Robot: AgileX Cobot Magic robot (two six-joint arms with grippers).
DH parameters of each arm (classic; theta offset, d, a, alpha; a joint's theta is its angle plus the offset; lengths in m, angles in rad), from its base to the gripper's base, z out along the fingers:
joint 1: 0 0.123 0 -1.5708
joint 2: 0.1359 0 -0.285 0
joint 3: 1.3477 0 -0.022 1.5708
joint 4: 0 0.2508 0 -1.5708
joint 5: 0 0 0.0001 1.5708
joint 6: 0 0.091 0 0
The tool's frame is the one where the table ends.
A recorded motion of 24 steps. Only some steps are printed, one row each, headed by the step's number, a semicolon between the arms.
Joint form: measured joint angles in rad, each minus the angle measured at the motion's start. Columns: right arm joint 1, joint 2, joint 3, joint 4, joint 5, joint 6; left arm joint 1, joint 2, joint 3, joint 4, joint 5, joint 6.
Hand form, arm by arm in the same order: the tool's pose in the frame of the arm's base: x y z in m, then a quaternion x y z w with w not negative. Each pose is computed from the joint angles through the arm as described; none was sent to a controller.
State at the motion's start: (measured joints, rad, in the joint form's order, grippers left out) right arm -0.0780 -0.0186 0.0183 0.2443 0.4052 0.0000; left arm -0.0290 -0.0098 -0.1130 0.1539 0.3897 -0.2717
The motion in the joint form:
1: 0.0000 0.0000 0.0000 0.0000 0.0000 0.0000; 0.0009 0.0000 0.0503 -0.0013 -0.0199 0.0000
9: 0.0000 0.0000 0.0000 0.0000 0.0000 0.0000; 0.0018 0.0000 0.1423 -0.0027 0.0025 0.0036
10: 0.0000 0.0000 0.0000 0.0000 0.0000 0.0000; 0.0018 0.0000 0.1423 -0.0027 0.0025 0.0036
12: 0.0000 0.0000 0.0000 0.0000 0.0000 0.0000; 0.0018 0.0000 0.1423 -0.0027 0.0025 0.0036
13: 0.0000 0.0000 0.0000 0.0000 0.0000 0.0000; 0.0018 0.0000 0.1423 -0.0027 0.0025 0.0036
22: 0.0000 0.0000 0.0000 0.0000 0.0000 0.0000; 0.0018 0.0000 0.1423 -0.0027 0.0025 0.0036
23: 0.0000 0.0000 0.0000 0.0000 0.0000 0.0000; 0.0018 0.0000 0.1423 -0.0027 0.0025 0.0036
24: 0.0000 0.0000 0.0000 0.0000 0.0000 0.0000; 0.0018 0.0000 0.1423 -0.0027 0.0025 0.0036
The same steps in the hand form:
1: 0.0517 0.0047 0.1727 0.09385 0.80097 0.08179 0.58562; 0.0504 0.0036 0.2017 -0.05654 0.77396 -0.02829 0.63007
9: 0.0517 0.0047 0.1727 0.09385 0.80097 0.08179 0.58562; 0.0523 0.0038 0.1690 -0.05776 0.80865 -0.02214 0.58504
10: 0.0517 0.0047 0.1727 0.09385 0.80097 0.08179 0.58562; 0.0523 0.0038 0.1690 -0.05776 0.80865 -0.02214 0.58504
12: 0.0517 0.0047 0.1727 0.09385 0.80097 0.08179 0.58562; 0.0523 0.0038 0.1690 -0.05776 0.80865 -0.02214 0.58504
13: 0.0517 0.0047 0.1727 0.09385 0.80097 0.08179 0.58562; 0.0523 0.0038 0.1690 -0.05776 0.80865 -0.02214 0.58504
22: 0.0517 0.0047 0.1727 0.09385 0.80097 0.08179 0.58562; 0.0523 0.0038 0.1690 -0.05776 0.80865 -0.02214 0.58504
23: 0.0517 0.0047 0.1727 0.09385 0.80097 0.08179 0.58562; 0.0523 0.0038 0.1690 -0.05776 0.80865 -0.02214 0.58504
24: 0.0517 0.0047 0.1727 0.09385 0.80097 0.08179 0.58562; 0.0523 0.0038 0.1690 -0.05776 0.80865 -0.02214 0.58504

